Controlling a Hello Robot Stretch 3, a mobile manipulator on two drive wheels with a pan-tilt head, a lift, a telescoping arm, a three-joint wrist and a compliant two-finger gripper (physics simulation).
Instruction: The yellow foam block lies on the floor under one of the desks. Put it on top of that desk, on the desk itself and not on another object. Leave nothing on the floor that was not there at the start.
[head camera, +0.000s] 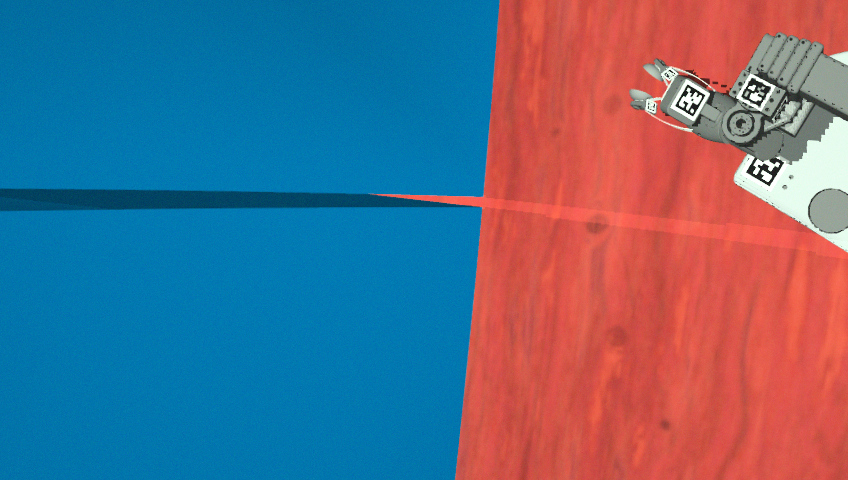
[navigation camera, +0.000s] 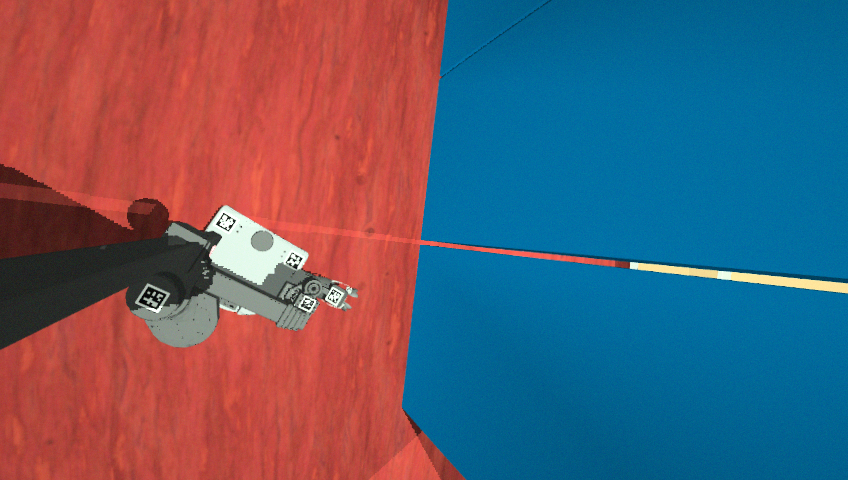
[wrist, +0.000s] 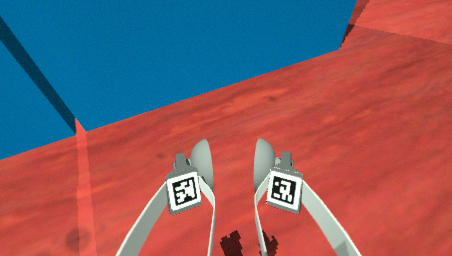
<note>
I see my gripper (head camera: 640, 80).
My gripper also shows in the navigation camera view (navigation camera: 352, 300) and in the wrist view (wrist: 232, 156).
</note>
